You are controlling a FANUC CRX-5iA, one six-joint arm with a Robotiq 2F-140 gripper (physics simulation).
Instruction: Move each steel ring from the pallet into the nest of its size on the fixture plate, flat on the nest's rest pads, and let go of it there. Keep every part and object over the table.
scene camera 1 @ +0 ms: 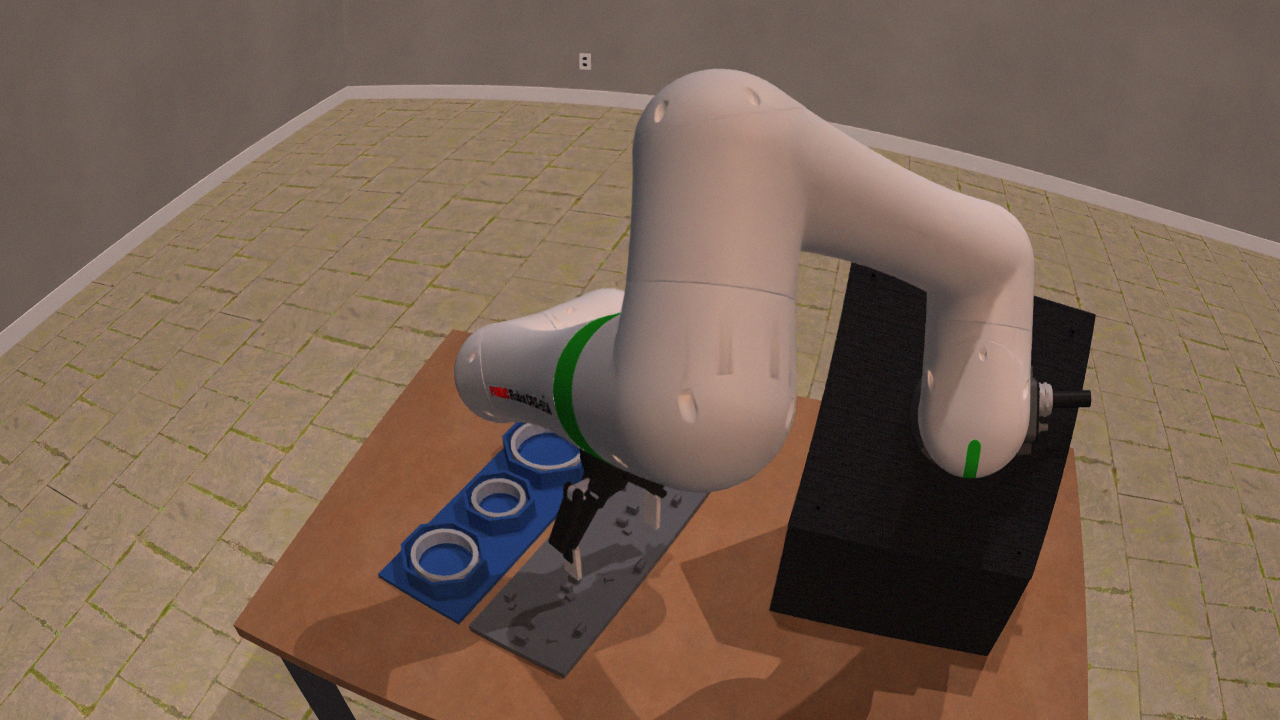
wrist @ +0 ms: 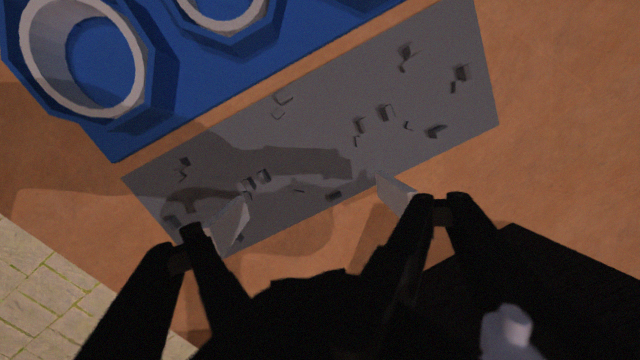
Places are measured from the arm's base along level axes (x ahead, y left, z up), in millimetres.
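Pixels of known places: gripper, between the fingertips: (scene camera 1: 613,548) (wrist: 311,195).
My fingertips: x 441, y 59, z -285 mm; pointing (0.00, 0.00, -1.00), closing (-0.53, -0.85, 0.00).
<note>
Ahead of a thing's pixels: the offset from my fingertips to its top centre. "spot": to the spot under its first point. Level surfaces: height alone.
Three pale steel rings sit in raised octagonal holders on the blue pallet @[52 mm down, 204 mm ahead, 76 mm right] (scene camera 1: 501,573) (wrist: 200,90): a large far ring @[spot: 21 mm down, 215 mm ahead, 184 mm right] (scene camera 1: 514,450), partly behind the arm, a small middle ring @[21 mm down, 203 mm ahead, 73 mm right] (scene camera 1: 498,484) (wrist: 225,26) and a medium near ring @[21 mm down, 240 mm ahead, 70 mm left] (scene camera 1: 444,536) (wrist: 45,60). The far ring does not show in the wrist view. The grey fixture plate @[48 mm down, 30 mm ahead, 30 mm right] (scene camera 1: 554,653) (wrist: 320,100) lies beside the pallet and carries small stops and pads, with no ring on it. My gripper (scene camera 1: 616,538) (wrist: 311,195) is wide open and empty, fingers pointing down over the fixture plate. Its exact height is hard to tell.
A big black box (scene camera 1: 895,555) stands on the brown table @[60 mm down] (scene camera 1: 358,465) (wrist: 560,100) to the right, under the arm's base. A narrow strip of table separates pallet and plate. The table's near left edge borders the tiled floor (scene camera 1: 179,402) (wrist: 30,290).
</note>
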